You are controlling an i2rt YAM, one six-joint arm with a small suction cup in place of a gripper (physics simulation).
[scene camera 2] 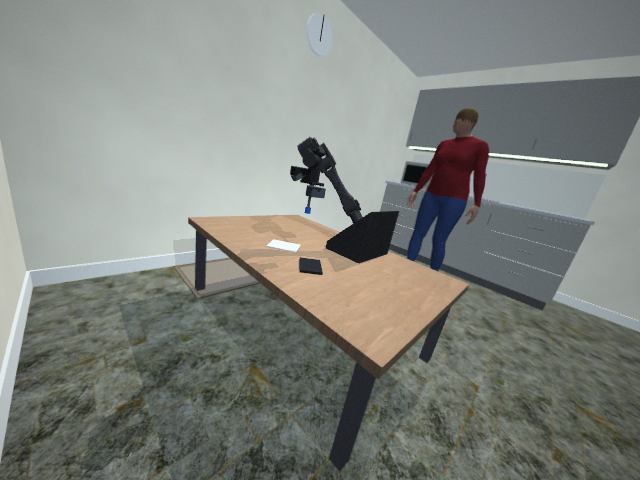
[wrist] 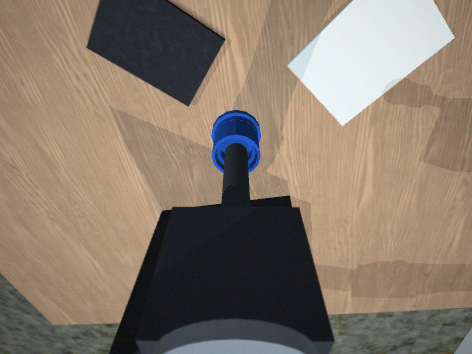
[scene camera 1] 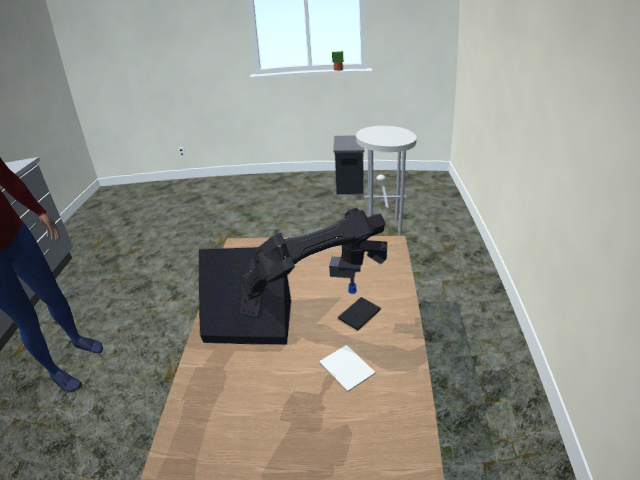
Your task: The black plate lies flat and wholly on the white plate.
Labels:
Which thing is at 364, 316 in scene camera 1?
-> A black plate.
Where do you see a white plate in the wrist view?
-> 354, 59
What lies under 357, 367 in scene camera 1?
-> A white plate.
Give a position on the suction cup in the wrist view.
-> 232, 124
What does the suction cup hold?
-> Nothing.

